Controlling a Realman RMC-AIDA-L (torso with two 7-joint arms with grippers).
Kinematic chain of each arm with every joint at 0, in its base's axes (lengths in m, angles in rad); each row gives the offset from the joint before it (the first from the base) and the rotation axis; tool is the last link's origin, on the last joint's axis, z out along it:
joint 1: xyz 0 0 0.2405 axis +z
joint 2: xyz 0 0 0 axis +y
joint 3: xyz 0 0 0.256 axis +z
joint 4: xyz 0 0 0 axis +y
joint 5: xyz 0 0 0.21 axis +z
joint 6: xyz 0 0 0 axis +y
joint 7: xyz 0 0 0.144 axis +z
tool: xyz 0 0 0
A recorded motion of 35 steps. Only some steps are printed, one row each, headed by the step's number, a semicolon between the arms.
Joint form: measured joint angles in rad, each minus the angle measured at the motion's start. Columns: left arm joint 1, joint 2, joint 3, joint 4, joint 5, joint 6, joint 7; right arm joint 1, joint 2, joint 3, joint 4, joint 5, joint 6, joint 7.
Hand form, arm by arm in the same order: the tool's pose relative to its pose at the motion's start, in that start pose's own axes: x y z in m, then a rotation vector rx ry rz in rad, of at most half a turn. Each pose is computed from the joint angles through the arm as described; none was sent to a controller.
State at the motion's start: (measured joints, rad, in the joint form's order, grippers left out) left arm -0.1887 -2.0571 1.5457 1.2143 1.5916 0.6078 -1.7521; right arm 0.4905 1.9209 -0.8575 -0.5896 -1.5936 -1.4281 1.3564
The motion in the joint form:
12: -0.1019 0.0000 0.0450 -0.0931 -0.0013 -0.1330 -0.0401; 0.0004 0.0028 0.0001 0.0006 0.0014 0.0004 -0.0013
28: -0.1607 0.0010 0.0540 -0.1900 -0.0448 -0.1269 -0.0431; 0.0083 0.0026 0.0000 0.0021 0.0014 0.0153 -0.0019
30: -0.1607 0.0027 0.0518 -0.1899 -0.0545 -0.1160 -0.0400; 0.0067 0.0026 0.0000 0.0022 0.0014 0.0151 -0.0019
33: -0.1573 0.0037 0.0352 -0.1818 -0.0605 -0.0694 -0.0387; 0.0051 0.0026 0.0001 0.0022 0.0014 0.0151 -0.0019
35: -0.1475 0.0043 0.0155 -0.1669 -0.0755 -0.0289 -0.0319; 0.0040 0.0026 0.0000 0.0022 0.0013 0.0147 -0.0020
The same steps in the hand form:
12: 0.0063 -0.0020 0.0273 0.0505 -0.0090 -0.0109; 0.0003 0.0007 0.0010 -0.0011 -0.0026 0.0012
28: -0.0022 0.0013 0.0403 0.0209 -0.0441 -0.0570; -0.0016 -0.0016 0.0034 0.0084 -0.0015 -0.0037
30: -0.0015 0.0017 0.0399 0.0121 -0.0411 -0.0623; -0.0010 -0.0015 0.0029 0.0092 -0.0010 -0.0025
33: 0.0008 0.0036 0.0376 -0.0201 -0.0350 -0.0716; -0.0005 -0.0015 0.0024 0.0103 -0.0006 -0.0013
35: 0.0042 0.0039 0.0336 -0.0429 -0.0187 -0.0842; -0.0001 -0.0014 0.0021 0.0105 -0.0002 -0.0007

